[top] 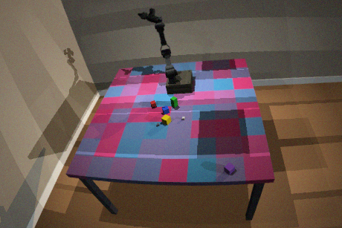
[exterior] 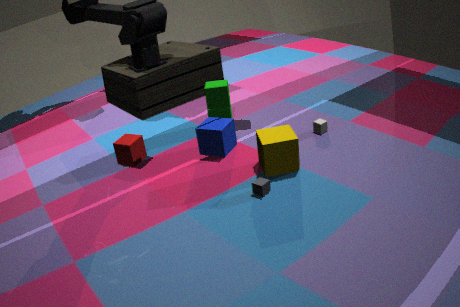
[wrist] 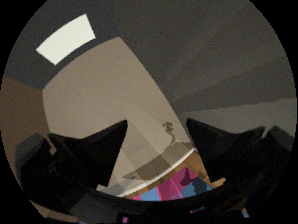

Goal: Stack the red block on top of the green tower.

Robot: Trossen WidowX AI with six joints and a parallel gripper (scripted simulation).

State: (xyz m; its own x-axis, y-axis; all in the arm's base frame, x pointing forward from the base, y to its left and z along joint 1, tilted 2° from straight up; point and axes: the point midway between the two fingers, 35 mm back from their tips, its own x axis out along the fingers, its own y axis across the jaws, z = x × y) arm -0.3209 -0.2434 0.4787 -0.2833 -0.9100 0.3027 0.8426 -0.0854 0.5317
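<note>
Right now the red block is 560 mm below my gripper tip, 520 mm ahead of it and 170 mm to the left of it. From my gripper tip the other things lie so: blue block 590 mm ahead, 550 mm below, 290 mm to the left; then small grey cube 730 mm ahead, 570 mm below, 270 mm to the left; then yellow block 690 mm ahead, 550 mm below, 320 mm to the left.
</note>
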